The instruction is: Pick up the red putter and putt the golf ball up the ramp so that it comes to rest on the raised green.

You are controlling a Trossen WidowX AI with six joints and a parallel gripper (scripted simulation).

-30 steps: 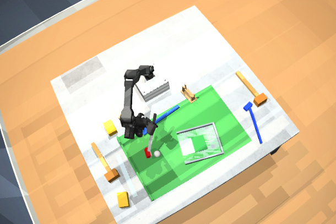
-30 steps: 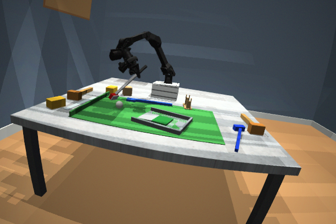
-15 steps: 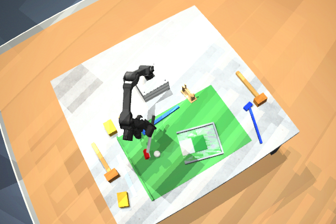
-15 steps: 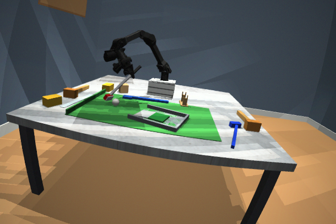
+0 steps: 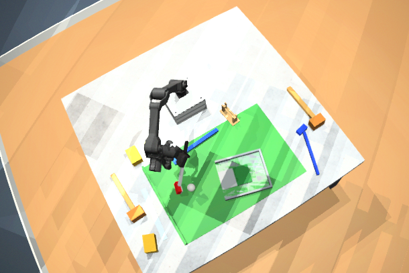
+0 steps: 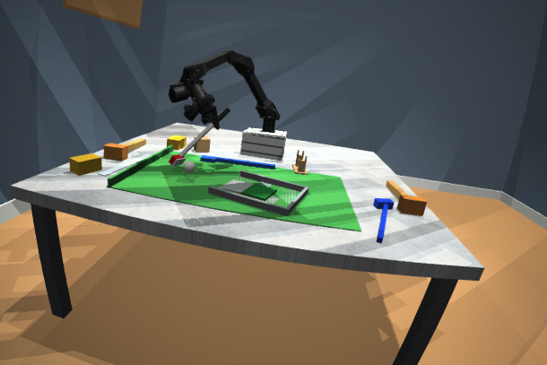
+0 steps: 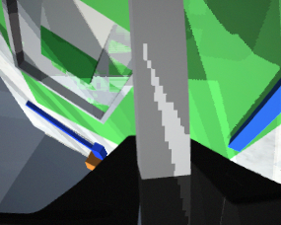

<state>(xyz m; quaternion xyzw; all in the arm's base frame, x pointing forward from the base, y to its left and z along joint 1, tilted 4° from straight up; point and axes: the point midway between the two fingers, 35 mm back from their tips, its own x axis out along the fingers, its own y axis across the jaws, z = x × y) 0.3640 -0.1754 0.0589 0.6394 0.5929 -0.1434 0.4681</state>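
Now: gripper tip 60 mm to the left of the red putter, 40 mm above it and 30 mm short of it. From my gripper tip the other things lie so: tan cube: 220 mm behind, 120 mm to the right, 120 mm below; then white golf ball: 130 mm below, 110 mm ahead, 70 mm to the right; then wooden stand: 320 mm to the left, 140 mm behind, 120 mm below.
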